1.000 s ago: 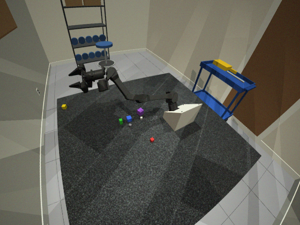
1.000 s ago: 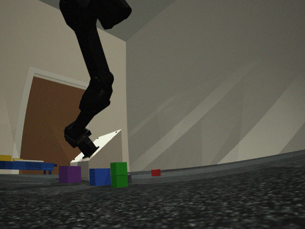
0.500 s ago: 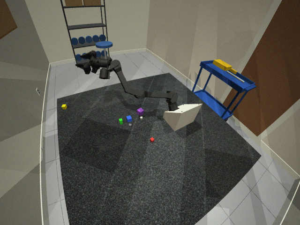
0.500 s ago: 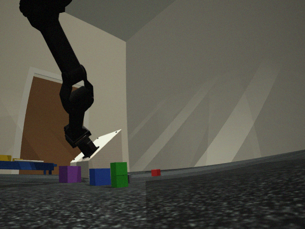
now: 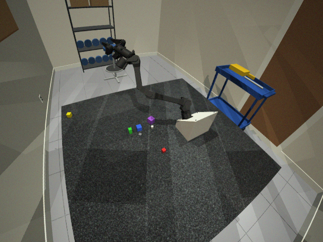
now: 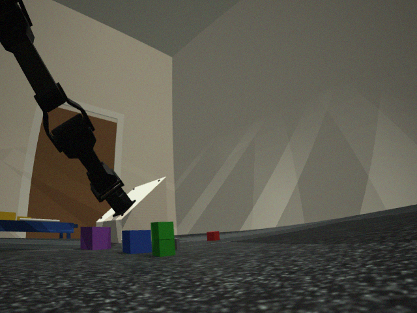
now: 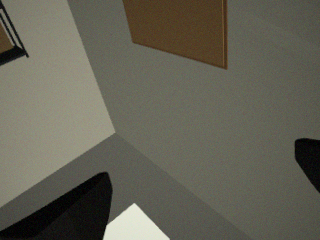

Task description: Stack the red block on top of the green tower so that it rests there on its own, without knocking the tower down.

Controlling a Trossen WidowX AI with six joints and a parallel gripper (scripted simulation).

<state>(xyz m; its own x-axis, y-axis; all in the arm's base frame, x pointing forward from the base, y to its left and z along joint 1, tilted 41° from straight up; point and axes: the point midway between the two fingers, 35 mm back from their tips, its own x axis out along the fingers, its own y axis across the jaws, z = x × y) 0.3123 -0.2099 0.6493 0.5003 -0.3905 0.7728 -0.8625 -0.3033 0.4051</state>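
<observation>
The red block lies 69 cm to the left of my gripper tip, 49 cm below it and 3 cm behind it. The rest, counted from my gripper tip: purple block (48 cm below, 43 cm to the left, 11 cm behind); then yellow block (48 cm below, 41 cm ahead, 2 cm to the left); then blue block (48 cm below, 44 cm to the left, 1 cm ahead).
</observation>
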